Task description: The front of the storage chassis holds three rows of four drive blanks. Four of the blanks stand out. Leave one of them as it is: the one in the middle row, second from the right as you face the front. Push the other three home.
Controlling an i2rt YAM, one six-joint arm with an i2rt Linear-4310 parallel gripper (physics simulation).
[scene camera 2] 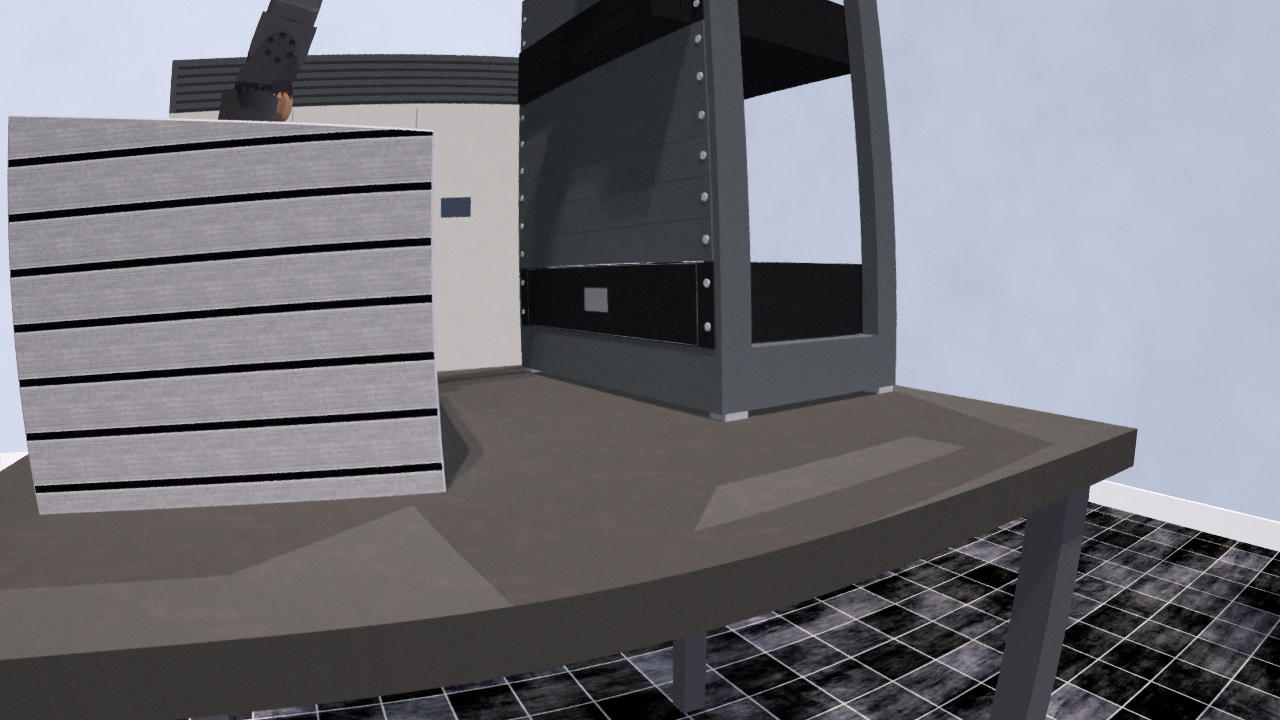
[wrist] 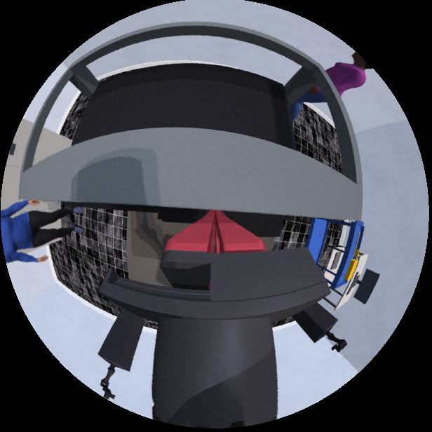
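The grey rack (scene camera 2: 729, 223) (wrist: 225, 165) stands on the table. A black unit (scene camera 2: 608, 55) sits high in it, and a dark top surface (wrist: 185, 105) shows inside the rack in the wrist view; I cannot tell for sure that these are the storage chassis. The rows of drive blanks cannot be made out in either view. My gripper (wrist: 214, 212) is shut and empty, its red fingers together at the lower edge of the rack's wide front bar in the wrist view. Whether the tips touch anything is hidden. The gripper does not show in scene camera 2.
A lower black unit (scene camera 2: 554, 295) with a grey label sits in the rack. A large striped metal box (scene camera 2: 223, 268) stands on the table (scene camera 2: 581, 537), left of the rack. My arm (scene camera 2: 277, 44) shows behind it. A blue-framed cart (wrist: 316, 240) and two people are around the rack.
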